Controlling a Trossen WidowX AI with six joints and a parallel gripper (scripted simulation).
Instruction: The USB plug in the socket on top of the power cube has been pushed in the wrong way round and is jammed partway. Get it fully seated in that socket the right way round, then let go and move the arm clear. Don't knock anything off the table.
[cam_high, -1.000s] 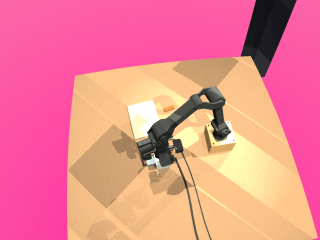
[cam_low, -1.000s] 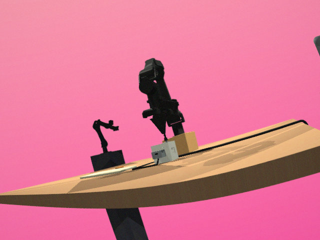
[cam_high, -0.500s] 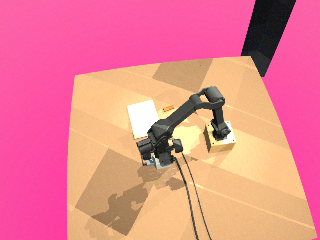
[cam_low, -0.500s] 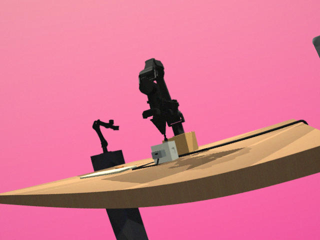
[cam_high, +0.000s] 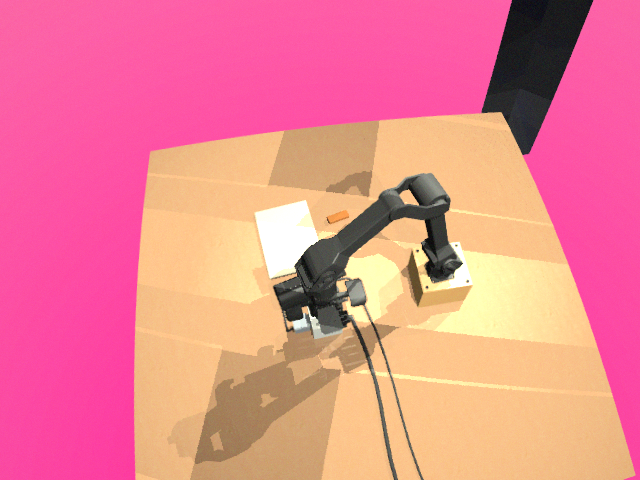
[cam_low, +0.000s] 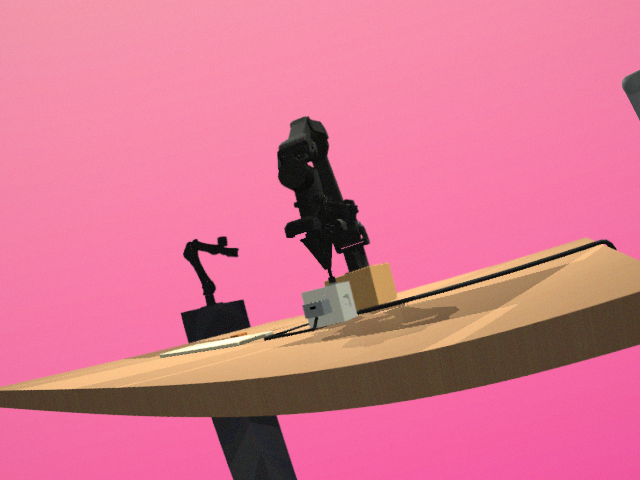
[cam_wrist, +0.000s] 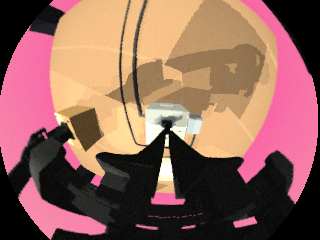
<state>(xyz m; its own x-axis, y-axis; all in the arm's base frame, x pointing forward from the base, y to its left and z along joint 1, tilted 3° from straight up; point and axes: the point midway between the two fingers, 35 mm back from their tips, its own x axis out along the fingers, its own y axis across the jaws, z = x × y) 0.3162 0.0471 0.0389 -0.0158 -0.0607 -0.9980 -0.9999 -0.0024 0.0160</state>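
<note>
My gripper tip is 2 cm above the usb plug. From my gripper tip the other things lie so: white sheet: 4 cm ahead, 30 cm to the right, 10 cm below; then orange block: 11 cm behind, 33 cm to the right, 10 cm below.
</note>
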